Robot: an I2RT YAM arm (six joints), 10 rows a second.
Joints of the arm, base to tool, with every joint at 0 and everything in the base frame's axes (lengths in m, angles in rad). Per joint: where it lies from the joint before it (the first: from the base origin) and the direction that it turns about. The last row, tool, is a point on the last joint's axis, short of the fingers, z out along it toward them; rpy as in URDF.
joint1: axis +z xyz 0 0 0.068
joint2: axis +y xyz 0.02 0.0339 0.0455
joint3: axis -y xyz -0.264 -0.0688 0
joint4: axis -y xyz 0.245 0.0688 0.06
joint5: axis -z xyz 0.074 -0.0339 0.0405
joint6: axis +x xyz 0.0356 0 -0.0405
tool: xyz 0 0 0 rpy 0 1.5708 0
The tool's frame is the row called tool.
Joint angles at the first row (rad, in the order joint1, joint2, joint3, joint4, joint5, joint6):
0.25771 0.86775 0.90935 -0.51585 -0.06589 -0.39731
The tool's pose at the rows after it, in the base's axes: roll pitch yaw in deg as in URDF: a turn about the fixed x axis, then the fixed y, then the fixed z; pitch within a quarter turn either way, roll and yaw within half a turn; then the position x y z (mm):
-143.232, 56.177, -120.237, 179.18, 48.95, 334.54
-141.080, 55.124, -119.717, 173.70, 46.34, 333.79
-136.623, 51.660, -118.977, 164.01, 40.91, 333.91
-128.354, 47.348, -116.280, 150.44, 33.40, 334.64
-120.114, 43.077, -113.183, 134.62, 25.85, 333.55
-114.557, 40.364, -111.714, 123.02, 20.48, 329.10
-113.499, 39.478, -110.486, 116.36, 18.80, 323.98
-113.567, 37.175, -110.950, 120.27, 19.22, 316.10
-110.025, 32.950, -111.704, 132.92, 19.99, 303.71
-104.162, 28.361, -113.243, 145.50, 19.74, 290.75
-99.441, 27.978, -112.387, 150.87, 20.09, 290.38
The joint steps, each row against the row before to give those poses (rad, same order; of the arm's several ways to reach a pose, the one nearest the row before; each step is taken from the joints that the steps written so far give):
-0.00011 -0.01745 -0.01159 0.00565 0.01850 -0.00774
0.00010 -0.02541 -0.01051 -0.01325 0.03219 -0.01522
0.00002 -0.04003 -0.00593 -0.04177 0.07824 -0.04543
0.00026 -0.06650 -0.02155 -0.01704 0.10880 -0.07941
-0.00023 -0.08523 -0.03750 0.00363 0.09302 -0.09438
-0.00008 -0.07278 -0.04496 0.02032 0.06541 -0.06504
-0.00001 -0.04150 -0.02709 -0.00418 -0.00218 -0.02413
0.00003 0.00585 -0.02872 0.02025 0.01765 -0.02957
0.00004 0.02712 -0.06471 0.11698 0.07529 -0.07392
-0.00002 0.02734 -0.08217 0.17761 0.10892 -0.10112
0.00000 0.01171 -0.03387 0.12554 0.03388 -0.05084

